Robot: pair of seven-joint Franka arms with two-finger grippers.
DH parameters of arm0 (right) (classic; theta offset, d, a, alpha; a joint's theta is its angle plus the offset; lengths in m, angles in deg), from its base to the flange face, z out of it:
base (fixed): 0 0 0 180
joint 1: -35.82 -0.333 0 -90
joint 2: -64.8 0 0 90
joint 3: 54.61 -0.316 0.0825 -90
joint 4: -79.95 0 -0.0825 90
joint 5: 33.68 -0.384 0 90
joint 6: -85.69 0 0.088 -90
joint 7: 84.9 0.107 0 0
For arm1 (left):
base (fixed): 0 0 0 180
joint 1: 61.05 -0.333 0 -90
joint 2: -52.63 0 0 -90
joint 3: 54.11 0.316 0.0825 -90
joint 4: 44.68 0 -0.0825 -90
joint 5: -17.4 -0.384 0 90
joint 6: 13.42 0 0.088 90
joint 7: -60.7 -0.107 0 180
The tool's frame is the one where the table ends.
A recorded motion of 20 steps. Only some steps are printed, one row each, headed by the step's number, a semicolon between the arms.
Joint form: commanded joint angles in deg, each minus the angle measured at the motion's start. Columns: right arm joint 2, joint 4, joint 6, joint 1, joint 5, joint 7, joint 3; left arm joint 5, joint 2, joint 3, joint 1, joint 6, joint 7, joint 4.
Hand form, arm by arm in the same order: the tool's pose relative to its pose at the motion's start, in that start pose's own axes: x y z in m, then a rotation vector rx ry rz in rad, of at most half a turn. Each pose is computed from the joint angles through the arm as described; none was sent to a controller.
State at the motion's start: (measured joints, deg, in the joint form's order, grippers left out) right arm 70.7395 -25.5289 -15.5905 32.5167 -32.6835 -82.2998 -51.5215; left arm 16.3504 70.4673 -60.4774 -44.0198 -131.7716 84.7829 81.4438
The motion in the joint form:
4: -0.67 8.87 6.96 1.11 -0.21 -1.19 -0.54; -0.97 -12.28 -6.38 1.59 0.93 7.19 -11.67
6: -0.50 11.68 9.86 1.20 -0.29 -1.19 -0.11; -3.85 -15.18 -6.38 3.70 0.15 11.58 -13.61
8: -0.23 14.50 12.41 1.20 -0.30 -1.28 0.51; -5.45 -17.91 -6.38 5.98 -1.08 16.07 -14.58
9: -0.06 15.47 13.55 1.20 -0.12 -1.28 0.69; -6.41 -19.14 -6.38 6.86 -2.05 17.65 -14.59
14: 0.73 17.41 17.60 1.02 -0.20 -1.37 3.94; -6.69 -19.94 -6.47 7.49 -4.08 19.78 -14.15
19: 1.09 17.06 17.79 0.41 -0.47 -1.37 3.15; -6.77 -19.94 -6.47 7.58 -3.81 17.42 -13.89
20: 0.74 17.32 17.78 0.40 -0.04 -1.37 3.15; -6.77 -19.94 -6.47 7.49 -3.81 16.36 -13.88
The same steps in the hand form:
4: 0.0014 0.0057 -0.0571 0.0022 0.0215 -0.0081; 0.0239 0.0921 0.0176 -0.0089 -0.0269 0.0221
6: -0.0030 0.0111 -0.0775 0.0040 0.0227 0.0017; 0.0260 0.1134 0.0277 0.0135 -0.0106 0.0054
8: -0.0084 0.0176 -0.0991 0.0052 0.0320 0.0116; 0.0221 0.1364 0.0435 0.0215 -0.0089 -0.0189
9: -0.0115 0.0199 -0.1067 0.0025 0.0320 0.0151; 0.0197 0.1451 0.0536 0.0277 -0.0060 -0.0214
14: -0.0245 0.0497 -0.1226 0.0091 0.0079 0.0674; 0.0171 0.1531 0.0615 0.0155 0.0047 -0.0417
19: -0.0264 0.0365 -0.1230 0.0138 0.0050 0.0424; 0.0152 0.1529 0.0639 0.0221 -0.0020 0.0022
20: -0.0244 0.0371 -0.1220 0.0057 0.0036 0.0432; 0.0157 0.1522 0.0640 0.0225 -0.0023 0.0192

